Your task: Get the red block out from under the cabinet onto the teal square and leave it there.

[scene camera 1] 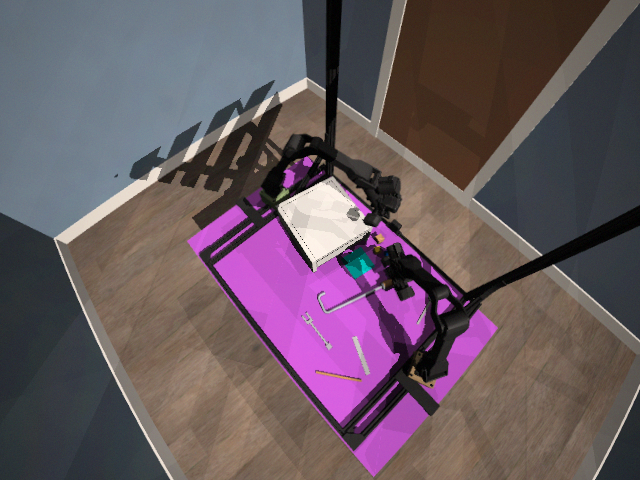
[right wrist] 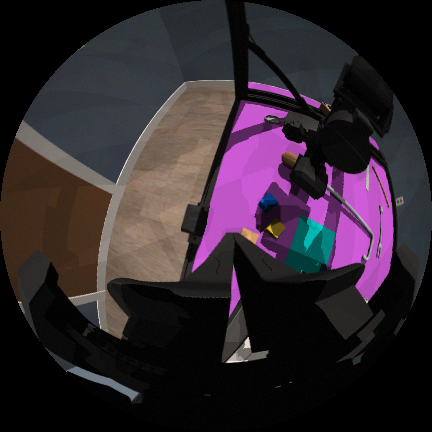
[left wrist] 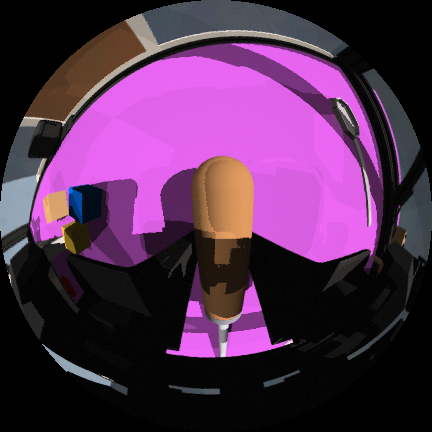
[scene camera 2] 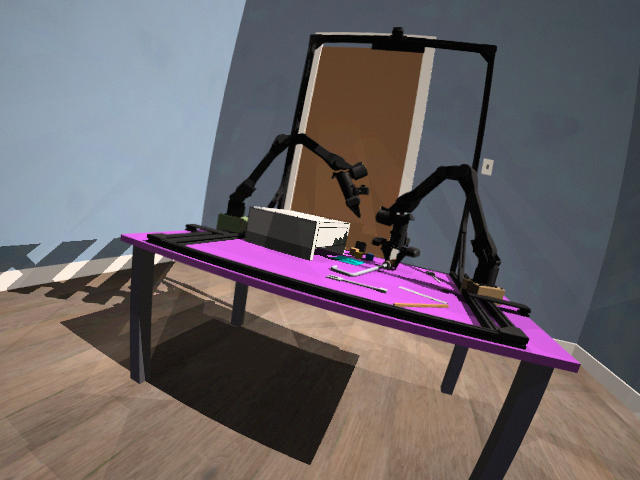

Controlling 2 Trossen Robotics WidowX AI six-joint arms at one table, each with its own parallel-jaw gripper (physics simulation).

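Places are measured from the left arm's base along level axes (x ahead, y left, z up), in millimetres.
Pixels of known places: left gripper, fingertip midpoint: [scene camera 1: 393, 280] [left wrist: 220, 236] [scene camera 2: 391, 267]; right gripper, fingertip midpoint: [scene camera 1: 388, 218] [right wrist: 231, 237] [scene camera 2: 359, 217]; left arm's base, origin of the base link: [scene camera 1: 425, 369] [scene camera 2: 483, 283]; right arm's base, origin of the base link: [scene camera 1: 273, 190] [scene camera 2: 234, 215].
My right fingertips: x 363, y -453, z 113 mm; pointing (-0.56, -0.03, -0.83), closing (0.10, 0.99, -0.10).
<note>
Ahead of a thing's pixels: the offset from my right fingertips to its top centre. "*": to the spot under its first point.
The white cabinet {248 mm ahead, 97 mm left, 29 mm down} [scene camera 1: 323, 222] [scene camera 2: 281, 232] stands at the table's far left. A dark red patch {* 180 mm ahead, 83 mm left, 153 mm down} [left wrist: 67, 286], which looks like the red block in shade, shows at the lower left of the left wrist view, partly hidden by a finger. The teal square {* 38 mm ahead, 166 mm left, 164 mm down} [scene camera 1: 358, 262] [scene camera 2: 350, 260] [right wrist: 312, 242] lies beside the cabinet. A metal hook tool [scene camera 1: 351, 299] [scene camera 2: 356, 271] [left wrist: 222, 200] with a wooden handle lies past the square, its hook end toward the table's near side. My left gripper [left wrist: 220, 236] [scene camera 2: 391, 264] is shut on the handle at table level. My right gripper [right wrist: 231, 237] [scene camera 2: 358, 214] is shut, empty and raised beside the cabinet.
Blue {61 mm back, 75 mm left, 140 mm down} [left wrist: 85, 204] [right wrist: 268, 202], yellow {13 mm back, 80 mm left, 140 mm down} [left wrist: 76, 237] [right wrist: 274, 228] and tan {0 mm ahead, 26 mm left, 135 mm down} [left wrist: 55, 206] [right wrist: 249, 235] blocks stand between the grippers, near the teal square. A spoon {* 312 mm back, 164 mm left, 163 mm down} [left wrist: 346, 117], a wrench {63 mm ahead, 507 mm left, 157 mm down} [scene camera 1: 316, 330], a pale strip {132 mm back, 509 mm left, 164 mm down} [scene camera 1: 360, 355] and an orange stick {89 mm back, 618 mm left, 158 mm down} [scene camera 1: 338, 375] lie toward the right.
</note>
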